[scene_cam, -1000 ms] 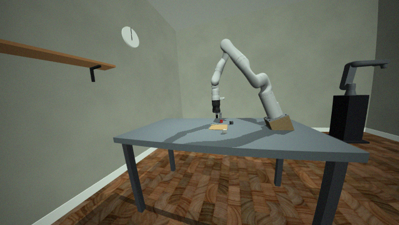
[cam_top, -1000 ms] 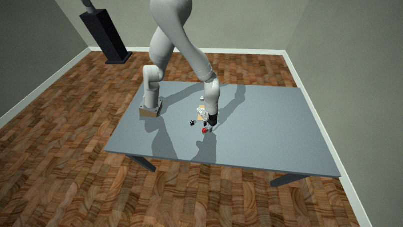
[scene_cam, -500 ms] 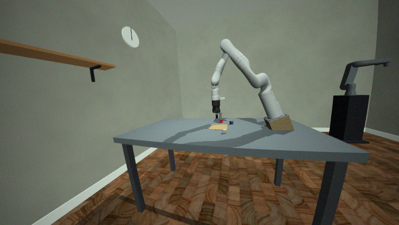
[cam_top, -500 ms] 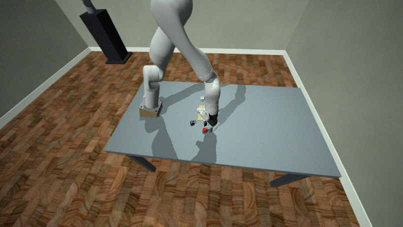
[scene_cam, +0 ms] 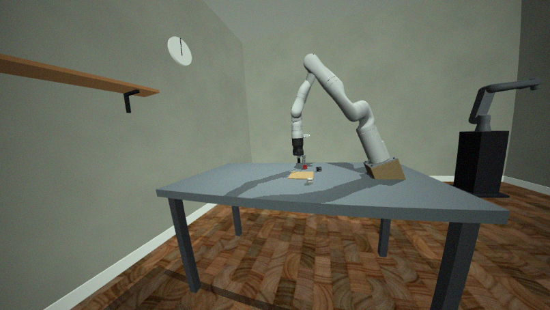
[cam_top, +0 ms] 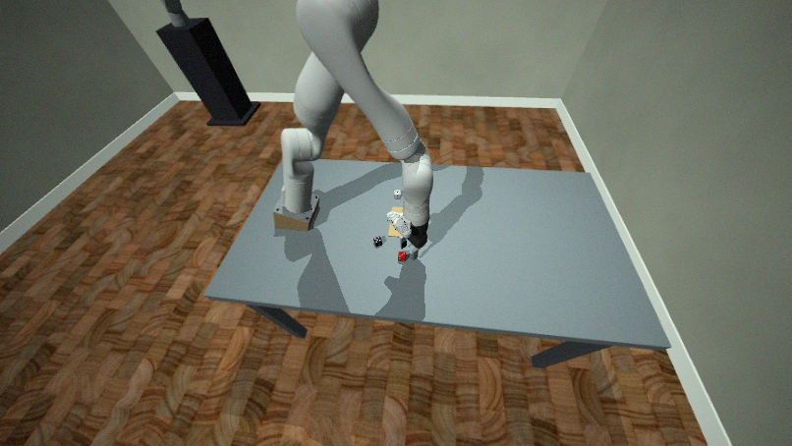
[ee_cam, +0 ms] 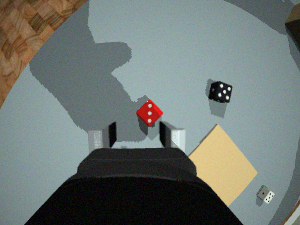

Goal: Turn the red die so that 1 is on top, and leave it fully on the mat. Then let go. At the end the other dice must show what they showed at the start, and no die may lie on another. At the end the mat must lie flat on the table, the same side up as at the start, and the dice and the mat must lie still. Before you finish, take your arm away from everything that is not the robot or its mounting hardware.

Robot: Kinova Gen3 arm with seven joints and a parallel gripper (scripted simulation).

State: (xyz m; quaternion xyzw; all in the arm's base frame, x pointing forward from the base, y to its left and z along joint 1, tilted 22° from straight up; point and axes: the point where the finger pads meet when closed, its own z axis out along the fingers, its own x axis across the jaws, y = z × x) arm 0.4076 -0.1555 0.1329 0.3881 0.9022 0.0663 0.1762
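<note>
Right now my hand is 4 cm above the red die and 2 cm past it. From my hand the other things lie so: black die 12 cm behind, 5 cm to the left, 4 cm below; tan mat 16 cm to the left, 5 cm below, 1 cm behind; white die 29 cm to the left, 6 cm behind, 4 cm below.
</note>
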